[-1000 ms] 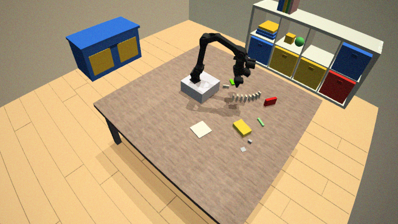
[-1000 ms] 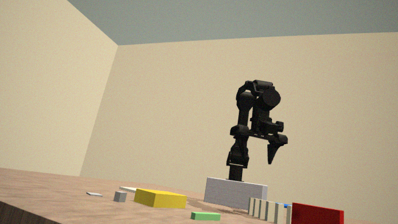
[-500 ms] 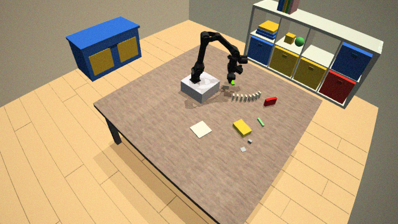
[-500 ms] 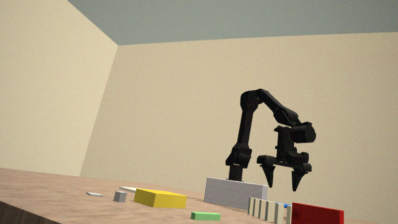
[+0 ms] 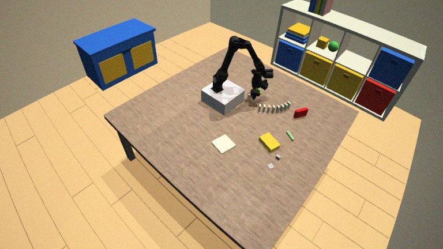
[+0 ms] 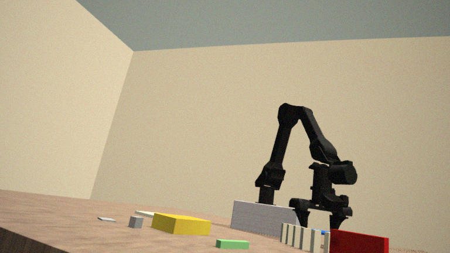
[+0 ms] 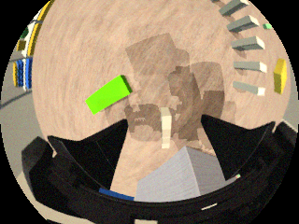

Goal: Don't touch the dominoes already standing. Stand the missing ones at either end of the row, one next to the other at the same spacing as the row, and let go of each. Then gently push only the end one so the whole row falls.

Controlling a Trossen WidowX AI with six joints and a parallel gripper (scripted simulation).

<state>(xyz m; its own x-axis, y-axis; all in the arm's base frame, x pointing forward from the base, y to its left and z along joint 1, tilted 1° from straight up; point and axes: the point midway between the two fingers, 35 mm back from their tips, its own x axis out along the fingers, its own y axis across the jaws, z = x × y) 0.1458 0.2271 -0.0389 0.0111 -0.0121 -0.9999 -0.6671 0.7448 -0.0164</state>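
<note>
Right now my gripper tip is 400 mm short of the green stick, 80 mm to the left of it and 20 mm above it. Also, from my gripper tip: yellow block: 360 mm ahead, 230 mm to the right, 10 mm below; white tile: 450 mm to the right, 190 mm ahead, 20 mm below; red block: 330 mm ahead, 120 mm to the left, 10 mm above.
</note>
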